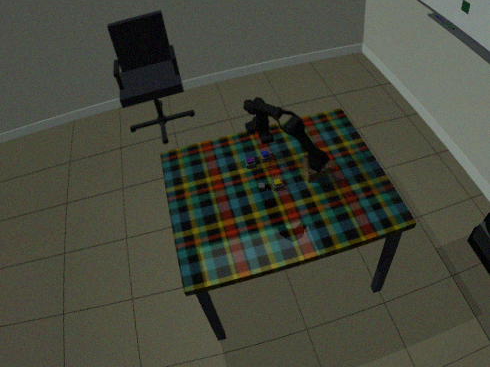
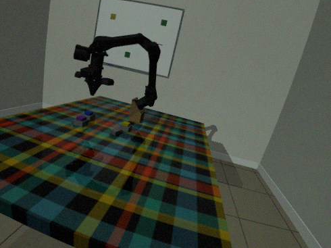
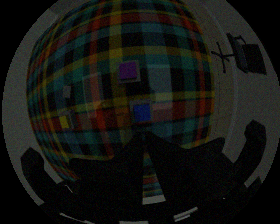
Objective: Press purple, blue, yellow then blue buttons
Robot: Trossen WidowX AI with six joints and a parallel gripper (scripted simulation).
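The yellow button lies 20 mm behind my gripper tip, 200 mm to the left of it and 100 mm below it. The rest, counted from my gripper tip: small grey block: 60 mm ahead, 190 mm to the left, 120 mm below; purple button: 80 mm ahead, 20 mm to the left, 100 mm below; blue button: 10 mm to the right, 100 mm below.
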